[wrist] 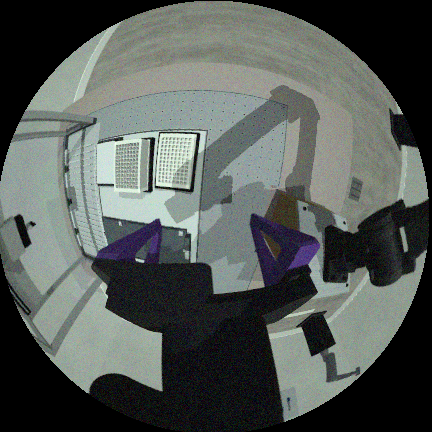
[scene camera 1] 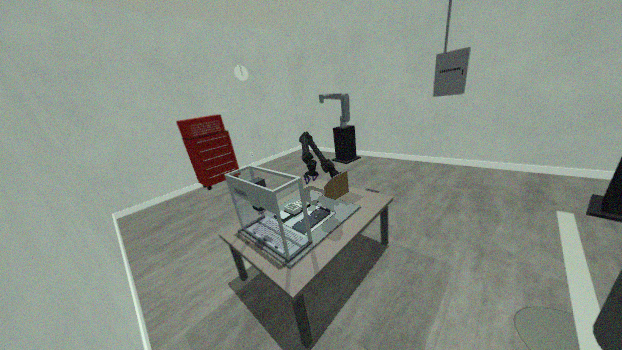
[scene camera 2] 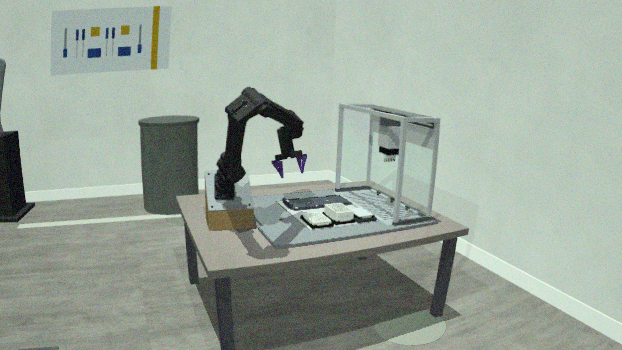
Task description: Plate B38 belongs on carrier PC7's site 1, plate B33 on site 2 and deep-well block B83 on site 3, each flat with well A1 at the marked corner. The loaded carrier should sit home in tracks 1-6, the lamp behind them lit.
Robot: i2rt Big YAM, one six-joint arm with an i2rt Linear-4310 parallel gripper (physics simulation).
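Places are measured from the arm's base along level axes (x right, y ahead, z up), in metres.
Pixels of known places: gripper, between the fingertips: (wrist: 205, 220) (scene camera 1: 310, 182) (scene camera 2: 292, 175); arm's base, origin of its link: (wrist: 334, 255) (scene camera 1: 336, 177) (scene camera 2: 224, 187).
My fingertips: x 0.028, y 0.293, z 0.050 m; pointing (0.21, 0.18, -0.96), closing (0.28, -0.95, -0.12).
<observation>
Ahead of a thing's pixels: the offset from my fingertips to its middle. Level surfaces: height alone.
The dark, long carrier {dx -0.216, dy +0.180, dz -0.188 m} (scene camera 1: 311, 220) (scene camera 2: 315, 201) (wrist: 172, 246) lies on the light panel; the left finger partly hides it in the wrist view. Beside it stand a tall white block {dx +0.013, dy +0.212, dz -0.171 m} (scene camera 1: 294, 207) (scene camera 2: 339, 212) (wrist: 128, 166), a lower white plate with a well grid {dx +0.042, dy +0.103, dz -0.184 m} (scene camera 2: 316, 218) (wrist: 175, 161), and a flat white plate {dx +0.009, dy +0.318, dz -0.184 m} (scene camera 2: 363, 213) (wrist: 105, 162), each on a dark holder. Labels and corner marks are too small to read. My gripper (scene camera 1: 311, 179) (scene camera 2: 292, 175) (wrist: 205, 220) is open and empty, high above the panel. The tracks (scene camera 1: 272, 235) (wrist: 86, 195) lie inside the frame; no lit lamp can be made out.
A clear-walled frame (scene camera 1: 281, 222) (scene camera 2: 400, 170) stands over the tracks, with a dark-tipped head {dx -0.160, dy +0.529, dz +0.075 m} (scene camera 2: 389, 150) hanging inside. The arm's base sits on a wooden block (scene camera 1: 336, 185) (scene camera 2: 231, 219) at the table's other end. A grey perforated board {dz -0.203 m} (wrist: 240, 120) lies under the panel.
</observation>
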